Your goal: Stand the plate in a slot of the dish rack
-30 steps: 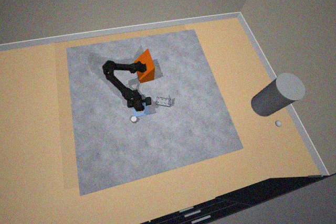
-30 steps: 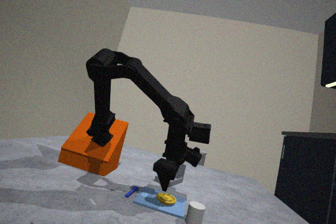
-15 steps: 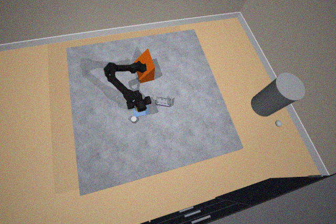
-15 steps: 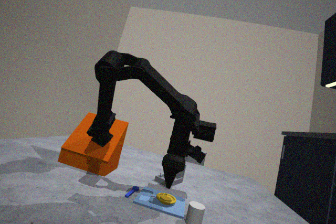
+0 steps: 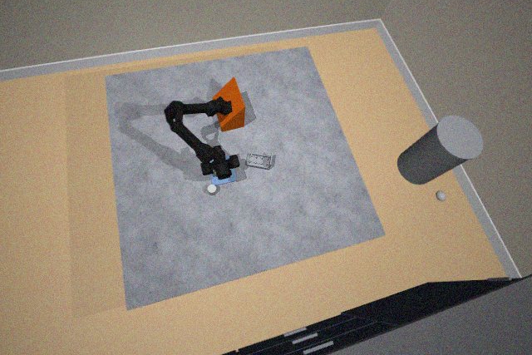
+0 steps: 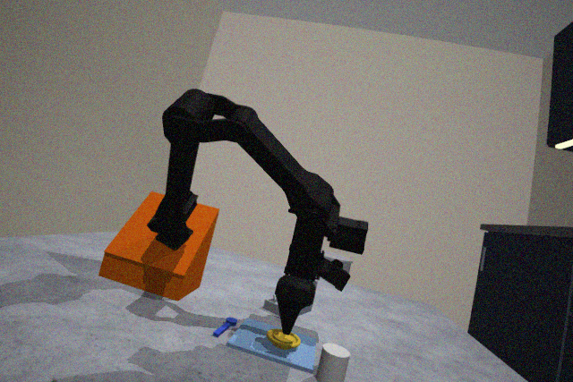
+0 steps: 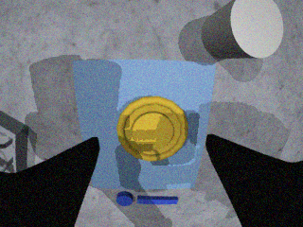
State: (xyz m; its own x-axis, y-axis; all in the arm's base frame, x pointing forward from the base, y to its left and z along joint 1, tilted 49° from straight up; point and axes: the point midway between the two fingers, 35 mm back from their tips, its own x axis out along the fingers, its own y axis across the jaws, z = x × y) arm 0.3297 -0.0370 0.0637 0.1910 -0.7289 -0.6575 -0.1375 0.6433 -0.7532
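Right now my gripper tip is 3 cm above the yellow plate. The rest, counted from my gripper tip: blue spoon 12 cm behind, 4 cm below; white cup 9 cm ahead, 6 cm to the right, 2 cm below; grey dish rack 21 cm to the left, 4 cm behind, 2 cm below.
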